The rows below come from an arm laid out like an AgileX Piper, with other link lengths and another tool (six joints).
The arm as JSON. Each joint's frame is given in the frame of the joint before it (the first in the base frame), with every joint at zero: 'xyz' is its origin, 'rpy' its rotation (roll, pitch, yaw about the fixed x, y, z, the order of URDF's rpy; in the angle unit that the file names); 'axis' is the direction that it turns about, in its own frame. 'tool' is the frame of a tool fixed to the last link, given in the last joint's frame.
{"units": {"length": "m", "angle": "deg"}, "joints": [
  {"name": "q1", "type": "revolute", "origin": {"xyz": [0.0, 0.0, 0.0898], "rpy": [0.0, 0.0, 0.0]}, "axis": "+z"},
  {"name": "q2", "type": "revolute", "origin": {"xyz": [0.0, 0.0, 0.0], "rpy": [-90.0, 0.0, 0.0]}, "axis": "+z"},
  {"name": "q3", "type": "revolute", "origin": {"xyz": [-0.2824, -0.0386, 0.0], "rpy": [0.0, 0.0, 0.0]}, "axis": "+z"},
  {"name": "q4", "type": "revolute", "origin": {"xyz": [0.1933, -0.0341, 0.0], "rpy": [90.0, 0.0, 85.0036]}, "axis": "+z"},
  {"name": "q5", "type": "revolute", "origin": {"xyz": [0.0, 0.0, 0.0], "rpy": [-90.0, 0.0, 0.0]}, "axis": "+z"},
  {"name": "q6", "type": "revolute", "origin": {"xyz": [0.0, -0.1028, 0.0], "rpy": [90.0, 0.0, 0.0]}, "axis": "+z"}
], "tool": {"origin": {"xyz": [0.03, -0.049, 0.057], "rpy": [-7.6, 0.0, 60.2]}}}
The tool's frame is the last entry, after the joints.
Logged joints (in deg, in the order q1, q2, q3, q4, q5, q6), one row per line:
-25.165, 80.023, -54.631, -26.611, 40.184, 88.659
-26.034, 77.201, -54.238, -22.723, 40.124, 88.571
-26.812, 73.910, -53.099, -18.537, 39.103, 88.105
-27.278, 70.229, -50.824, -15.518, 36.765, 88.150
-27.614, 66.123, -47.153, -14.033, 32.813, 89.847
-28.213, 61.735, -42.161, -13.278, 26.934, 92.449
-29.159, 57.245, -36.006, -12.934, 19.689, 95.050
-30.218, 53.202, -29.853, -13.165, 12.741, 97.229
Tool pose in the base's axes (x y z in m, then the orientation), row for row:
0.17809, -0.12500, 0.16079, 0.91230, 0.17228, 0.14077, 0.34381
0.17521, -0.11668, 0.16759, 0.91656, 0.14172, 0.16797, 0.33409
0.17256, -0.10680, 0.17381, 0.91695, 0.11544, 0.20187, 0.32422
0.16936, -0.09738, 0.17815, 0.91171, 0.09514, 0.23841, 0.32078
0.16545, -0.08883, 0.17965, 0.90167, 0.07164, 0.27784, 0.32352
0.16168, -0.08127, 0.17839, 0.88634, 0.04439, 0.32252, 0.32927
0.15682, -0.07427, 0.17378, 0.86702, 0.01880, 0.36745, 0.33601
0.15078, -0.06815, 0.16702, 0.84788, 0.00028, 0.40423, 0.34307
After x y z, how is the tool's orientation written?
As a quaternion, x y z w.
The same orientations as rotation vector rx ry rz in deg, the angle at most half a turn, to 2 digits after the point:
135.80, 25.64, 20.95
137.08, 21.20, 25.12
137.80, 17.35, 30.34
137.24, 14.32, 35.89
135.55, 10.77, 41.77
132.87, 6.65, 48.35
129.55, 2.81, 54.90
126.26, 0.04, 60.19

